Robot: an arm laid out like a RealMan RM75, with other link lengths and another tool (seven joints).
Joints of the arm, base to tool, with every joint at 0 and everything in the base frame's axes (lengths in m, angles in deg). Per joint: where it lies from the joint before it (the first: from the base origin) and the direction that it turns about. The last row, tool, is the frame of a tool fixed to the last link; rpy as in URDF.
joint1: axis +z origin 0 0 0.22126
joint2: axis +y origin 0 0 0
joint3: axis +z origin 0 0 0.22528
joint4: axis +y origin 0 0 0
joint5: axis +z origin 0 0 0.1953
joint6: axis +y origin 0 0 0
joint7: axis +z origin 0 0 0.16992
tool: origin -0.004 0.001 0.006 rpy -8.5 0 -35.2
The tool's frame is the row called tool.
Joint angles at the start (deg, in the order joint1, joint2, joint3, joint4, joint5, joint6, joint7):
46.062, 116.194, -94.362, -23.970, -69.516, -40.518, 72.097
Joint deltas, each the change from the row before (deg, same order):
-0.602, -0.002, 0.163, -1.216, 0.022, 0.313, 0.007
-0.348, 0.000, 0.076, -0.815, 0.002, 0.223, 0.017
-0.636, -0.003, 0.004, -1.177, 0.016, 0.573, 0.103
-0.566, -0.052, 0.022, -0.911, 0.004, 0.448, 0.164
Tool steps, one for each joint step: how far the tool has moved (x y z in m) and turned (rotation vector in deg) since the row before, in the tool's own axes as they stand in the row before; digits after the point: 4 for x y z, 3 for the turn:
-0.0016, -0.0023, -0.0012, 0.765, -0.292, -0.155
-0.0014, -0.0017, -0.0007, 0.490, -0.195, -0.168
-0.0006, -0.0020, -0.0012, 0.786, -0.022, -0.064
0.0002, -0.0016, -0.0014, 0.646, 0.048, 0.088

